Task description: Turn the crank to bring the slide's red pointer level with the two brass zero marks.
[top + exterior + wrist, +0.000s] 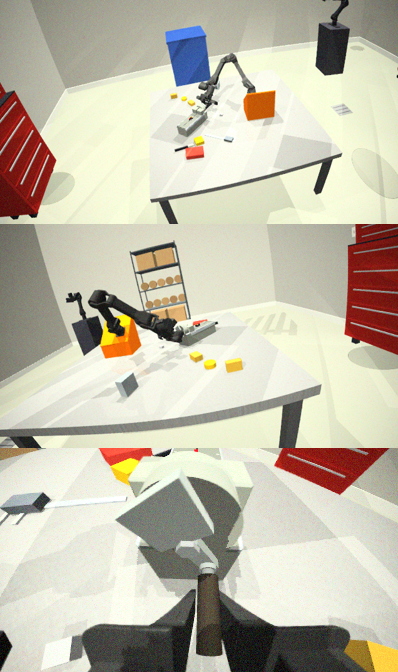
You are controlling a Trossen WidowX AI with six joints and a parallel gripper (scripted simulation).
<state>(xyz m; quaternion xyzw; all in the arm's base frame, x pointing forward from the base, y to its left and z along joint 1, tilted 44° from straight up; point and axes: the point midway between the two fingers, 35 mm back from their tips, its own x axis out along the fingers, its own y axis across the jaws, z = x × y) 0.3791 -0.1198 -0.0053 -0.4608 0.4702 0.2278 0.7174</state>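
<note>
Right now the dark brown crank handle is 2 cm above my gripper tip, 1 cm to the right of it and 1 cm behind it. The rest, counted from my gripper tip: yellow block: 33 cm to the left, 6 cm ahead, 3 cm below; then grey cube: 39 cm to the right, 16 cm behind, 1 cm below; then red pointer: 15 cm to the left, 11 cm ahead, 4 cm above.
</note>
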